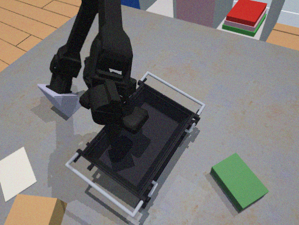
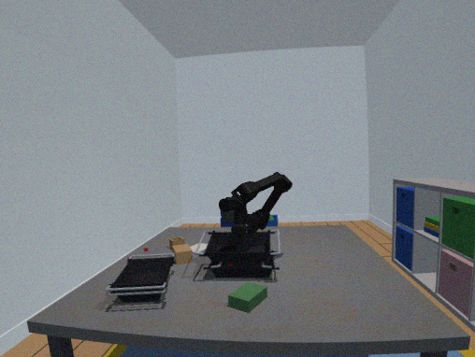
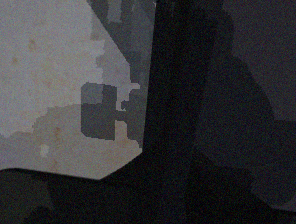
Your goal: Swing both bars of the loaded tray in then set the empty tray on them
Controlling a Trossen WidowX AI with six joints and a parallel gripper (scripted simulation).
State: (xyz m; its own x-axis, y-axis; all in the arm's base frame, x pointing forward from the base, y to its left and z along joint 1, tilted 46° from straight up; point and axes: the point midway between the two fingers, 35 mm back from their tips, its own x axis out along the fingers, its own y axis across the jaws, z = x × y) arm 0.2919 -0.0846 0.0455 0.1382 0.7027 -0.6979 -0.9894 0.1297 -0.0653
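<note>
Now: the black plastic tray 8 cm ahead of my gripper tip and 2 cm above it. Round my gripper tip: green block 33 cm ahead, 9 cm below, 4 cm to the left; white sheet 27 cm behind, 26 cm to the right, 11 cm below; tan box 30 cm to the right, 9 cm behind, 8 cm below.
</note>
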